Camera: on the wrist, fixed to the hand. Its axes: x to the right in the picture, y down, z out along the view.
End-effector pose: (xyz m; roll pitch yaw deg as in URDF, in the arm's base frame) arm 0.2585 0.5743 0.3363 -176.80 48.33 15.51
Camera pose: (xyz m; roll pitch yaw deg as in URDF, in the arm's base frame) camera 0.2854 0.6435 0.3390 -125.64 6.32 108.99
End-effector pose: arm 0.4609 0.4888 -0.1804 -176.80 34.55 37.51
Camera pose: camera 0.4583 0.5619 -0.1672 -139.49 6.97 129.38
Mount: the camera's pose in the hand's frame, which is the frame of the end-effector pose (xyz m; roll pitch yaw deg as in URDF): 0.0275 -0.0614 -0.0316 5.56 -9.99 -87.55
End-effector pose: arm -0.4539 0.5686 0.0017 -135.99 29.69 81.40
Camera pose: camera -0.4674 0.6276 0.0449 -138.43 -27.69 150.67
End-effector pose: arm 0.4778 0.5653 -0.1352 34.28 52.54 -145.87
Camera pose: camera 0.4854 0.6102 -0.1939 -48.70 16.46 105.87
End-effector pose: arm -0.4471 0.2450 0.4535 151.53 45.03 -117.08
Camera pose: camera -0.3940 0.1972 0.4330 -122.81 27.97 0.58
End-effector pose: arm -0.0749 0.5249 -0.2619 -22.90 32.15 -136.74
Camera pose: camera -0.1370 0.5610 -0.2810 -31.80 -25.92 154.40
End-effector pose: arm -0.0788 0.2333 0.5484 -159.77 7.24 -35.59
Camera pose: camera -0.0242 0.2517 0.5954 -166.24 -9.83 50.68
